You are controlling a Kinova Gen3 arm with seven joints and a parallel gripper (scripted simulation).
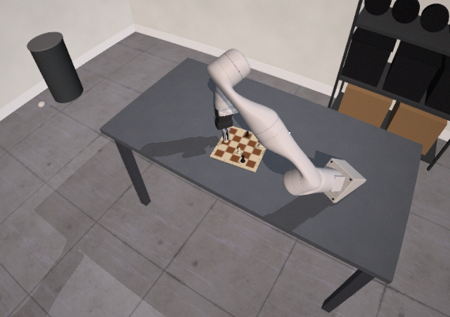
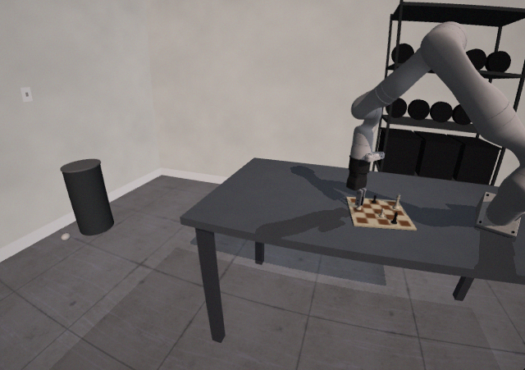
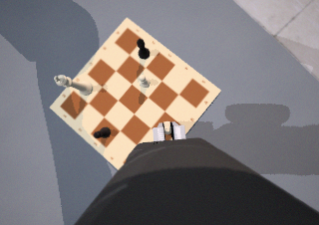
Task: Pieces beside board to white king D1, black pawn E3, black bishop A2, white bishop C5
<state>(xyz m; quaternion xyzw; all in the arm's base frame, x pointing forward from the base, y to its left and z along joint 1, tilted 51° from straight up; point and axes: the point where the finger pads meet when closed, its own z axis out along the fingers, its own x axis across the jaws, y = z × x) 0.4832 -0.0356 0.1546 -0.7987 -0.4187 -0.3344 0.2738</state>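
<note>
Right now my hand is 1 cm above the white bishop. Also, from my hand: chessboard 7 cm behind, 4 cm below, 2 cm to the right; then black pawn 10 cm to the right, 5 cm behind, 2 cm below; then black bishop 13 cm behind, 4 cm to the left, 2 cm below.
</note>
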